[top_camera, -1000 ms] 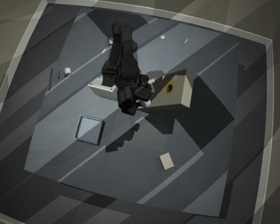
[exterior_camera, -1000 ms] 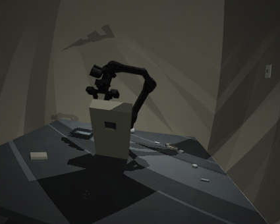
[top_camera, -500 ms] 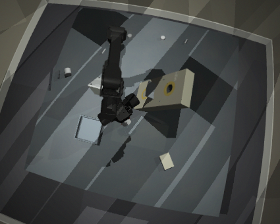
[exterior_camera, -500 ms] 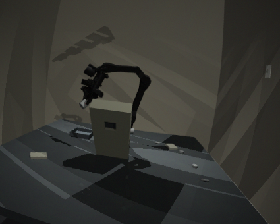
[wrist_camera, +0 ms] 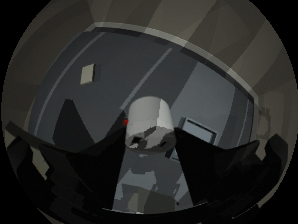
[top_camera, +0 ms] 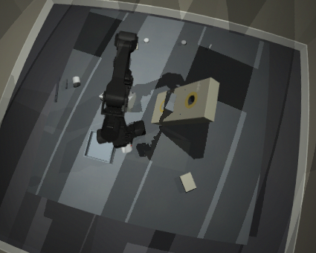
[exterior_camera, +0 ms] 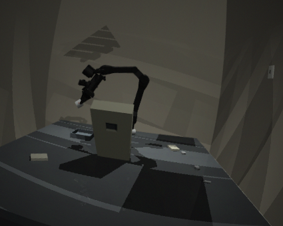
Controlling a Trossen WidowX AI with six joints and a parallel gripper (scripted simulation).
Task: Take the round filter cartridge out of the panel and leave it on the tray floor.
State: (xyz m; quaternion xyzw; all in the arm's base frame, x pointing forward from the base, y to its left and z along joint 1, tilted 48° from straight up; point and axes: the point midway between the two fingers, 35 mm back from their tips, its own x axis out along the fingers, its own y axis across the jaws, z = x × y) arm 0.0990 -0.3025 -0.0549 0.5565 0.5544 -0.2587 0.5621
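Right now the tray is 180 mm behind my gripper tip, 20 mm to the right of it and 250 mm below it. The rest, counted from my gripper tip: round filter cartridge (right at my gripper tip); then beige service panel (200 mm ahead, 260 mm to the left, 100 mm below).
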